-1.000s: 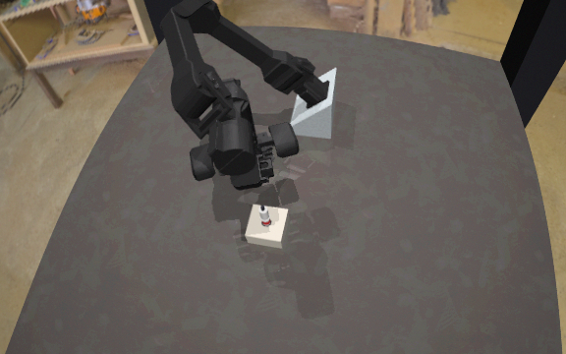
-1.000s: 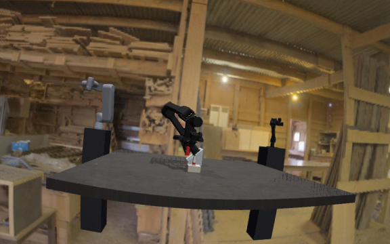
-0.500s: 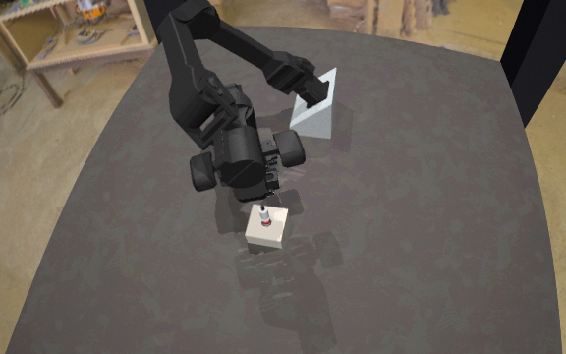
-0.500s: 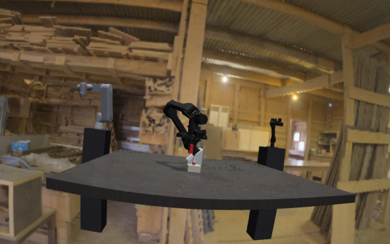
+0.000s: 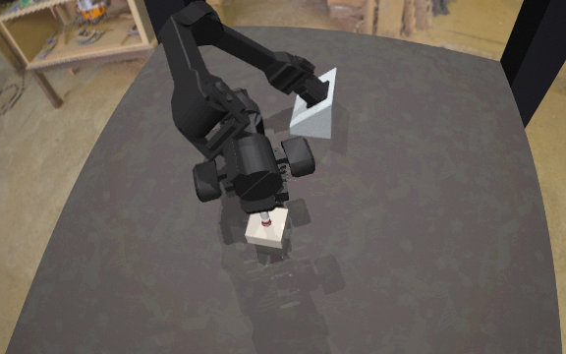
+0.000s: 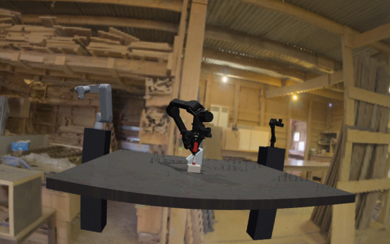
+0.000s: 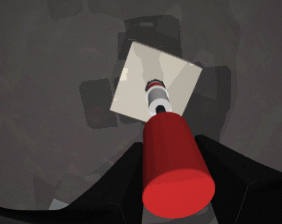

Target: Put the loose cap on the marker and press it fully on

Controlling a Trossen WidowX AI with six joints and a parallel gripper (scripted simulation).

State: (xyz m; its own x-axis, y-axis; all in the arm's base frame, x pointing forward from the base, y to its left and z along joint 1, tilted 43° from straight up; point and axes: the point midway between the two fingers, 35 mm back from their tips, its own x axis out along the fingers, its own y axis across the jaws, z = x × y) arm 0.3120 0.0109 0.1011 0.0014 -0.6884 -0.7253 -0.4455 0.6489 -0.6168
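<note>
My gripper tip is 110 mm above the holder block. The rest, counted from my gripper tip: red cap 10 mm above.
</note>
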